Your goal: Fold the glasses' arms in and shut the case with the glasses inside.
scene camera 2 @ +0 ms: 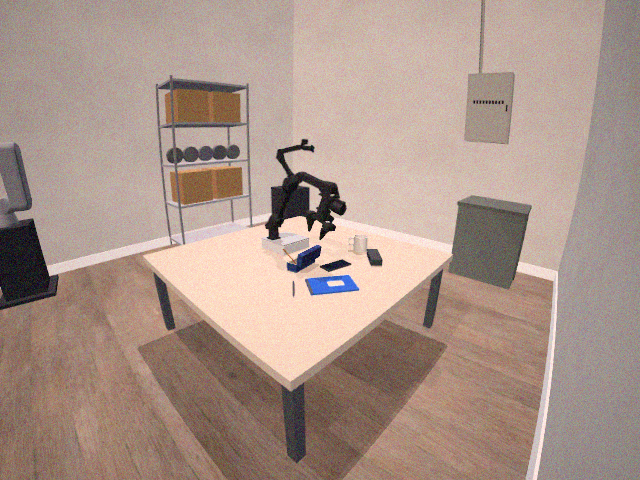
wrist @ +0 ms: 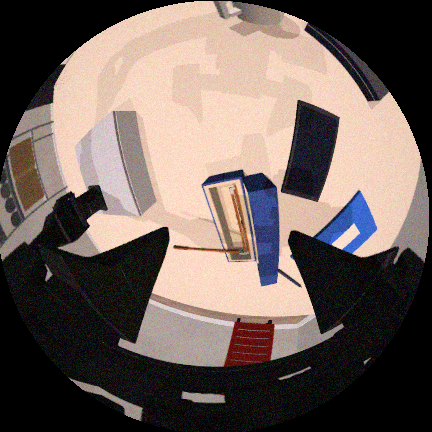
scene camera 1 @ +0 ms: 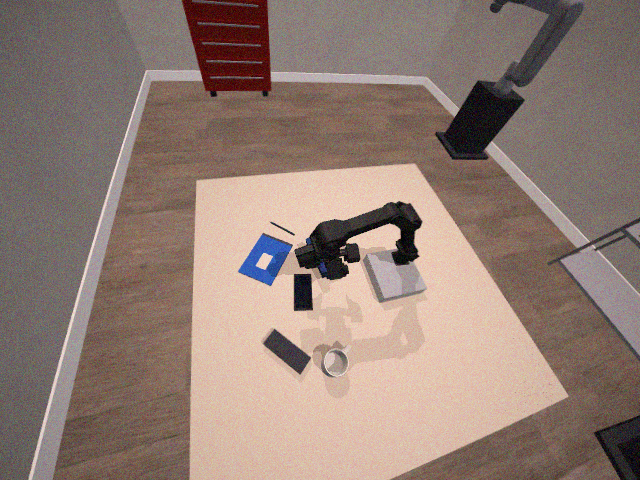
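Seen in the pictures: gripper, between the fingertips: [scene camera 2: 314, 235] [wrist: 232, 235]; arm's base, origin of its link: [scene camera 2: 273, 238] [wrist: 97, 197] [scene camera 1: 400, 258].
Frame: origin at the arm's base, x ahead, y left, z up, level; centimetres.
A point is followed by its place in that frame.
Note:
The blue glasses case [wrist: 206, 181] @[x 27.5, y 2.5, z -2.5 cm] [scene camera 2: 295, 267] @[x 36.2, y -12.2, z -3.2 cm] stands open on the table, its lid [wrist: 266, 225] @[x 35.9, y 0.5, z 3.7 cm] [scene camera 2: 311, 255] @[x 38.1, y -3.8, z 1.3 cm] raised on the side toward the phone. In scene camera 1 the arm hides most of it. The orange-brown glasses [wrist: 240, 215] @[x 32.7, y -2.9, z -2.7 cm] lie lengthwise inside the case. One of their arms [wrist: 205, 248] [scene camera 2: 288, 254] sticks out over the case's edge, toward the robot base side; the other appears folded along the frame. My gripper [wrist: 232, 235] @[x 32.7, y 2.9, z 8.7 cm] [scene camera 2: 316, 233] @[x 32.7, y 2.9, z 8.7 cm] [scene camera 1: 344, 261] @[x 32.7, y 2.9, z 8.7 cm] is open and empty, above the case, with its fingers spread wide to either side in the wrist view.
A dark phone [scene camera 1: 302, 292] @[x 43.6, y 8.5, z -5.1 cm] [scene camera 2: 335, 265] @[x 43.9, y 7.1, z -5.1 cm] [wrist: 311, 151] @[x 42.9, y 8.2, z -5.1 cm] and a blue booklet [scene camera 1: 279, 257] @[x 51.5, y -8.1, z -5.1 cm] [scene camera 2: 317, 285] @[x 54.2, y -14.4, z -5.1 cm] lie beyond the lid. A pen [scene camera 1: 282, 227] @[x 49.1, y -23.7, z -5.0 cm] [scene camera 2: 293, 288] @[x 49.6, y -24.0, z -5.1 cm] lies near the booklet. A mug [scene camera 1: 336, 362] @[x 34.9, y 35.0, z -5.1 cm] [scene camera 2: 360, 244] @[x 39.0, y 32.2, z -1.0 cm] and dark box [scene camera 1: 286, 350] @[x 51.7, y 29.0, z -2.4 cm] [scene camera 2: 374, 257] @[x 54.5, y 25.1, z -2.4 cm] stand farther off. The arm's base stands on a grey block [scene camera 1: 392, 281] @[x 7.1, y 10.0, z 0.0 cm].

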